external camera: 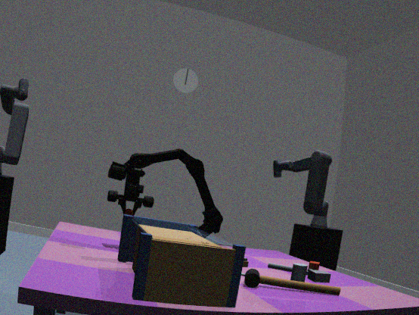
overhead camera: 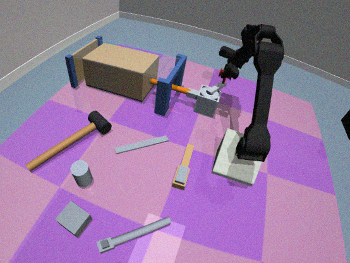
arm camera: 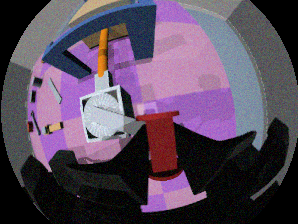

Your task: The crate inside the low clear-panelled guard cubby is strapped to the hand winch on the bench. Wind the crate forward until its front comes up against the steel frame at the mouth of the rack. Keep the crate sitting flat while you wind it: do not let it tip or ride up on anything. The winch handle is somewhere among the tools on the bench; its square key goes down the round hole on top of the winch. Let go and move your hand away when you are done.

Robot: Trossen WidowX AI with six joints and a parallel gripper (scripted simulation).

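The grey crank handle lies 3 cm to the left of my gripper tip and 3 cm below it. From my gripper tip the other things lie so: grey winch 10 cm below, 8 cm to the left, 1 cm ahead; blue frame 19 cm ahead, 9 cm to the left, 3 cm below; red knob 1 cm behind.
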